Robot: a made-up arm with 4 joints. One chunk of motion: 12 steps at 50 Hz.
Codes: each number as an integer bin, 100 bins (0 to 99) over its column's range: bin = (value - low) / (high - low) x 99, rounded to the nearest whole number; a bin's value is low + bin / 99 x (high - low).
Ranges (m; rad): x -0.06..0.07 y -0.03..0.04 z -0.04..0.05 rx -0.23..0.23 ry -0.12..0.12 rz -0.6..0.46
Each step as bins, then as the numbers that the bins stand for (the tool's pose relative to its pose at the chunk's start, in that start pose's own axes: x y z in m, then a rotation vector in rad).
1 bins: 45 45 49 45 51 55
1 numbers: -0.0009 0.0018 0.0045 -0.0209 0.0036 -0.0111
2 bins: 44 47 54 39 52 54
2 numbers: -0.0022 0.0032 0.0091 -0.0488 0.0061 -0.0218
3 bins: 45 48 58 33 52 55
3 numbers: -0.0009 0.0039 0.0127 -0.0767 0.0061 -0.0111
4 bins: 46 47 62 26 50 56
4 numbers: 0.0004 0.0032 0.0164 -0.1092 0.0012 -0.0004
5 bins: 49 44 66 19 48 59
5 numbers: 0.0043 0.0011 0.0200 -0.1417 -0.0036 0.0317
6 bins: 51 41 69 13 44 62
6 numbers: 0.0070 -0.0010 0.0227 -0.1696 -0.0133 0.0638
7 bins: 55 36 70 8 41 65
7 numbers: 0.0122 -0.0045 0.0236 -0.1928 -0.0206 0.0960
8 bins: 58 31 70 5 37 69
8 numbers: 0.0162 -0.0081 0.0236 -0.2068 -0.0303 0.1388
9 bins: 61 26 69 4 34 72
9 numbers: 0.0201 -0.0116 0.0227 -0.2114 -0.0376 0.1709
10 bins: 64 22 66 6 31 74
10 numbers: 0.0240 -0.0144 0.0200 -0.2021 -0.0448 0.1923
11 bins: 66 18 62 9 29 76
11 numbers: 0.0267 -0.0173 0.0164 -0.1882 -0.0497 0.2137
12 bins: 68 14 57 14 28 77
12 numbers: 0.0293 -0.0201 0.0118 -0.1649 -0.0521 0.2244
